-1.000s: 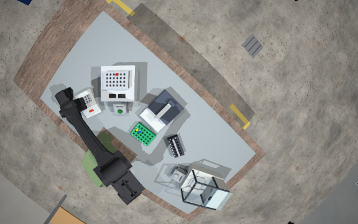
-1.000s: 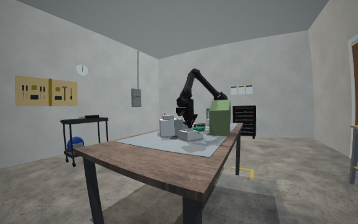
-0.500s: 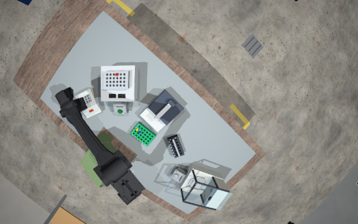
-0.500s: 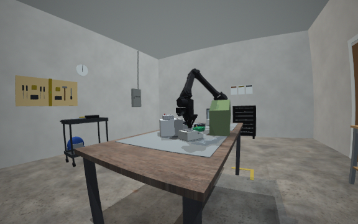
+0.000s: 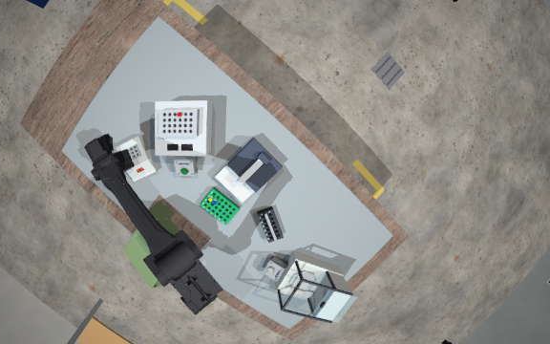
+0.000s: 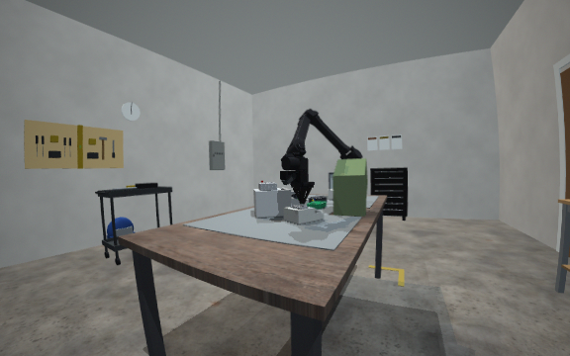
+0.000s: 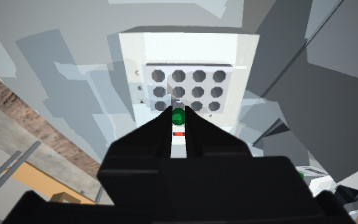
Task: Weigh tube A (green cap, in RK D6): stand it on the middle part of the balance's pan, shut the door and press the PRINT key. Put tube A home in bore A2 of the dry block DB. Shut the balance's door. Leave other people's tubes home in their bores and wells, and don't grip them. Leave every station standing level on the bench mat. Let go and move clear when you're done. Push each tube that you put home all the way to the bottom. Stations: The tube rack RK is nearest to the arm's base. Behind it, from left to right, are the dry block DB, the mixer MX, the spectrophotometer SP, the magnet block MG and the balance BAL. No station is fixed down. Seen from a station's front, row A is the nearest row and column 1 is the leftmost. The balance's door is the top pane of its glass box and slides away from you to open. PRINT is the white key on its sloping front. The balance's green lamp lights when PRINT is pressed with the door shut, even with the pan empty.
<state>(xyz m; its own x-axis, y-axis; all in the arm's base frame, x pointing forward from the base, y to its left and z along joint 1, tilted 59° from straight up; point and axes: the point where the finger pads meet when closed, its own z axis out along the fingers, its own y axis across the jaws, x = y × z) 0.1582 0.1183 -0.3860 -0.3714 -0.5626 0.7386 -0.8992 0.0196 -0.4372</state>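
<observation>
The green-capped tube lies 2 cm below my hand. Round my hand: red-capped tube (27 cm ahead, 5 cm to the right, 7 cm above); dry block DB (1 cm to the right, 6 cm below); green tube rack RK (10 cm ahead, 38 cm to the right, 7 cm below).
</observation>
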